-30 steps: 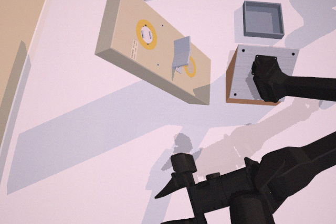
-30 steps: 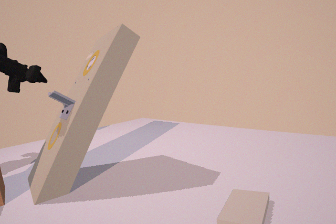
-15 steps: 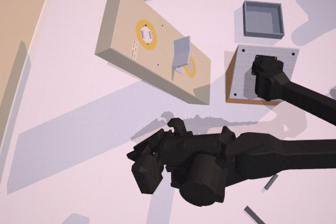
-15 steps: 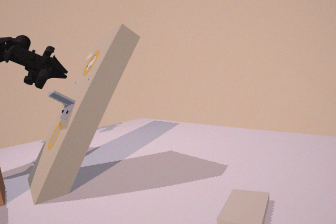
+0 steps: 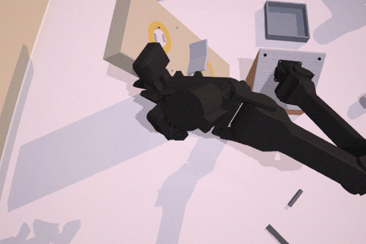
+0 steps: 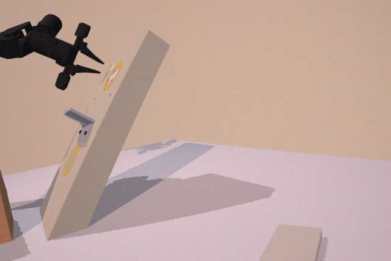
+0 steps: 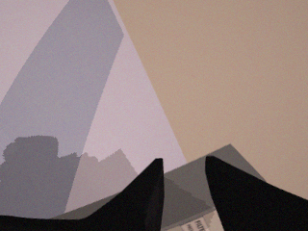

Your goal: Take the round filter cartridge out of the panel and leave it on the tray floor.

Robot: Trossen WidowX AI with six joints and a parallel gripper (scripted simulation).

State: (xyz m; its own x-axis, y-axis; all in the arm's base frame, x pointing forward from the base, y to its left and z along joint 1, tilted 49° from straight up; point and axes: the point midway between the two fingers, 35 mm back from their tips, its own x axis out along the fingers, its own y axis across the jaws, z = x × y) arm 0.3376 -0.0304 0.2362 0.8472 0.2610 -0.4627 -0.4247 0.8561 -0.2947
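The round filter cartridge lies 10 mm behind my gripper tip, 150 mm to the right of it and 50 mm below it. Round my gripper tip: grey tray: 420 mm behind, 430 mm to the right, 320 mm below; beige block: 40 mm ahead, 540 mm to the right, 320 mm below; grey bracket: 110 mm behind, 150 mm to the right, 140 mm below.
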